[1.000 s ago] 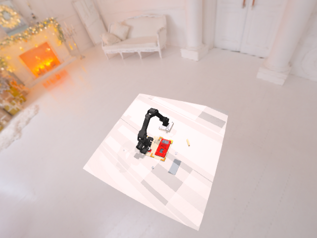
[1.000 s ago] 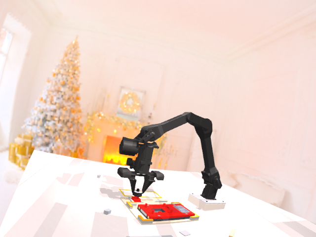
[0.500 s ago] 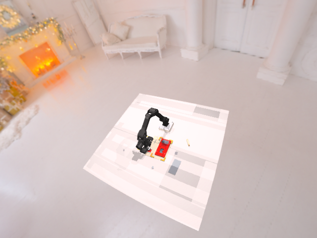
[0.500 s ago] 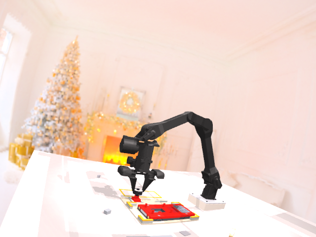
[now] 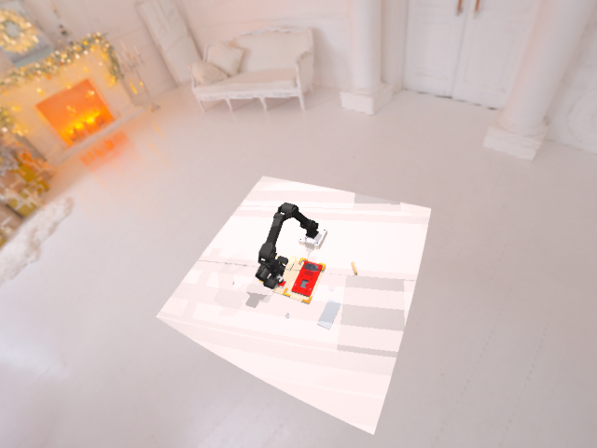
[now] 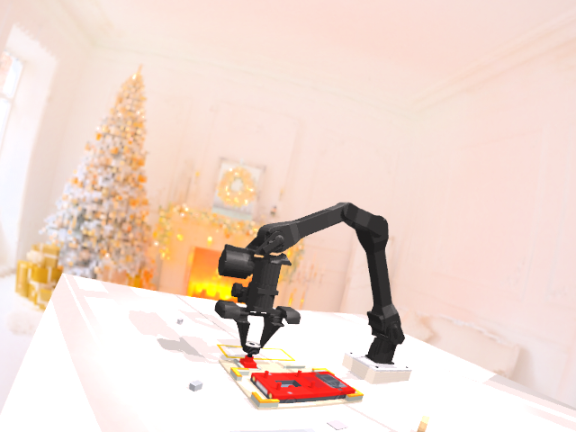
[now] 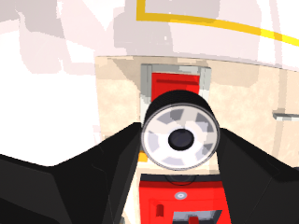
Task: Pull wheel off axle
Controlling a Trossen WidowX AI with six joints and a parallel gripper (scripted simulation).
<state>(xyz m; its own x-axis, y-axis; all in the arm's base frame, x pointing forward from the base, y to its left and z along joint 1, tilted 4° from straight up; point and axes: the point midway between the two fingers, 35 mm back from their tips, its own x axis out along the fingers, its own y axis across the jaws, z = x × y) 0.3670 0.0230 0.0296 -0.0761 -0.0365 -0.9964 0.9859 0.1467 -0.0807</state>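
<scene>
Now: gripper tip 20 mm above the dark axle. The rest, counted from my gripper tip: grey plate (320 mm to the left, 50 mm below, 20 mm ahead); wooden peg (310 mm to the left, 270 mm behind, 40 mm below); wheel (right at my gripper tip).
</scene>
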